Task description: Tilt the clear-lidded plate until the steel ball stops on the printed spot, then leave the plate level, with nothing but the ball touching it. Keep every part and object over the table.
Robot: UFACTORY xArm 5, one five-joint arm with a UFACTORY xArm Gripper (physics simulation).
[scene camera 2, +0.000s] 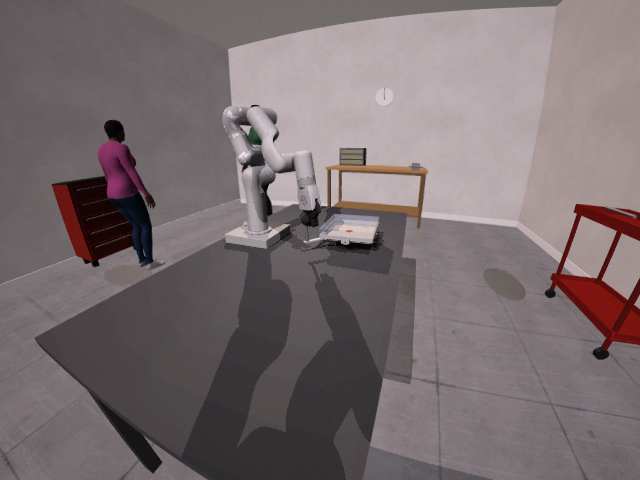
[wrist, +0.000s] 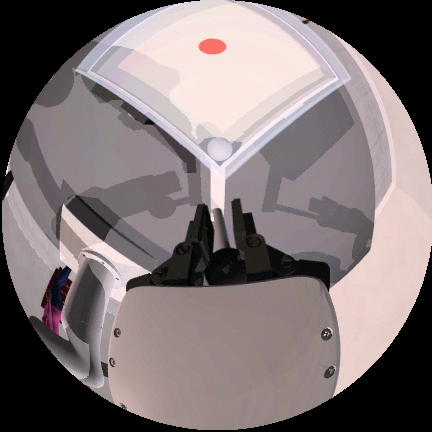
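The clear-lidded plate point(scene camera 2: 371, 239) point(wrist: 300, 107) has a pale floor and looks close to level in the scene view. Its red printed spot point(scene camera 2: 349, 230) point(wrist: 212, 46) is uncovered. The steel ball point(wrist: 219, 149) rests in the plate's corner nearest the gripper, away from the spot. A pale arm point(scene camera 2: 314, 241) point(wrist: 217, 187) runs out from that corner to a thin upright rod point(wrist: 220, 229), topped by a black knob point(scene camera 2: 306, 220) point(wrist: 226, 267). My gripper point(scene camera 2: 313, 223) point(wrist: 221, 215) is shut on the black knob, with its fingertips on either side of the rod; the exact contact is partly hidden.
The robot's base point(scene camera 2: 248, 237) stands on the dark table point(scene camera 2: 170, 320), left of the plate. The table's right edge runs close beyond the plate. A person point(scene camera 2: 123, 170), a red drawer cabinet point(scene camera 2: 66, 206), a wooden workbench point(scene camera 2: 377, 170) and a red cart point(scene camera 2: 594, 299) stand off the table.
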